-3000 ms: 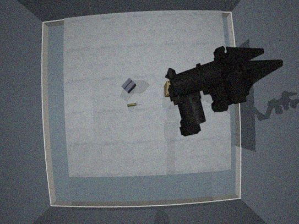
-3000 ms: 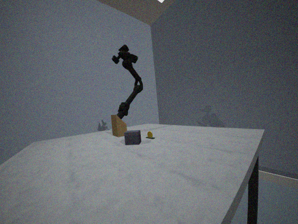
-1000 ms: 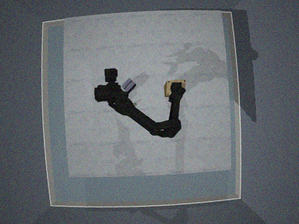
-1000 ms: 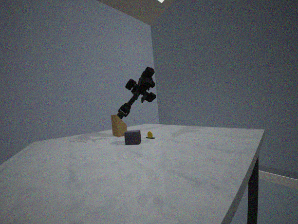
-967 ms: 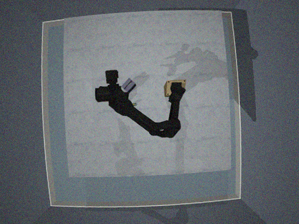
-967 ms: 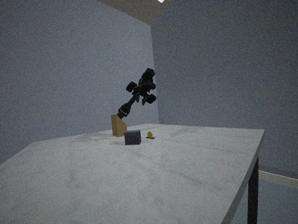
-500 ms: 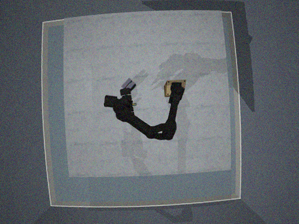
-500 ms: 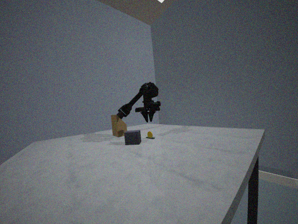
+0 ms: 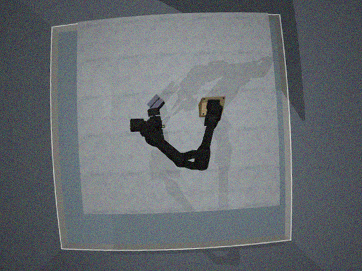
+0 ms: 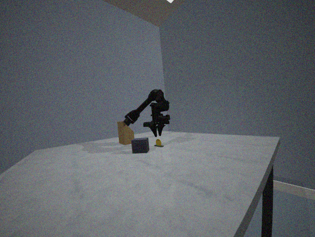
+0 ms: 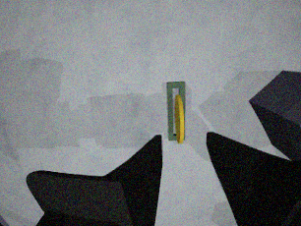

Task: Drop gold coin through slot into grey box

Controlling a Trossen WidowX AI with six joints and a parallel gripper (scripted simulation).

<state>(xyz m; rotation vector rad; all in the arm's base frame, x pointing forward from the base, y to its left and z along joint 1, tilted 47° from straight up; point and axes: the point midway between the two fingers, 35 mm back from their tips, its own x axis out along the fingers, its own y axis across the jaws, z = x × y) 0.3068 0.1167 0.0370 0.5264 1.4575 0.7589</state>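
Right now my gripper tip is 40 mm above the gold coin.
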